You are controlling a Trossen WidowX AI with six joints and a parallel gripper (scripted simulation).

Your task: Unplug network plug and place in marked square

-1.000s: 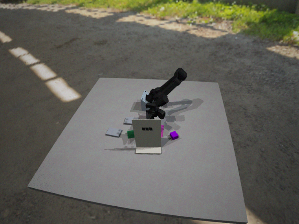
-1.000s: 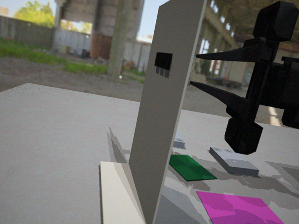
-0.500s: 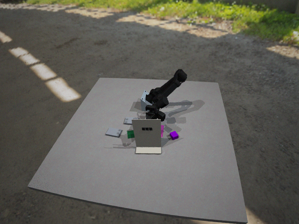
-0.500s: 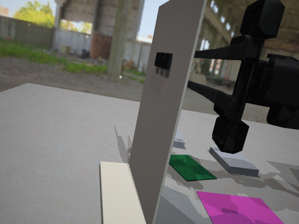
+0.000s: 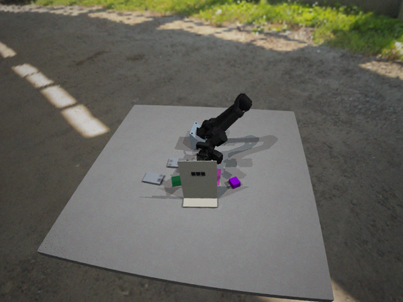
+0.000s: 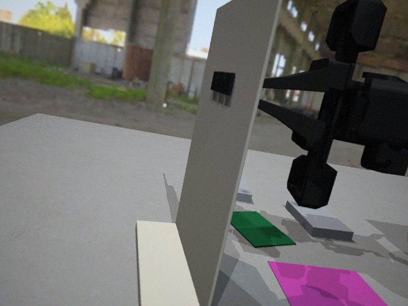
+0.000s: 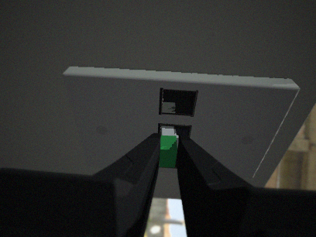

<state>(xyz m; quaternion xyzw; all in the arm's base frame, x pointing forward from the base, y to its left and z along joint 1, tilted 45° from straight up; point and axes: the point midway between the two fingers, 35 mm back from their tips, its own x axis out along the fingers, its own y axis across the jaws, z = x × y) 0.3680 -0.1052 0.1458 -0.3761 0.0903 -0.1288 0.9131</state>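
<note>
Right now the magenta square is 14 cm behind my gripper tip, 4 cm to the left of it and 20 cm below it. From my gripper tip the other things lie so: network plug (right at my gripper tip); then upright panel (2 cm ahead, 7 cm below).
</note>
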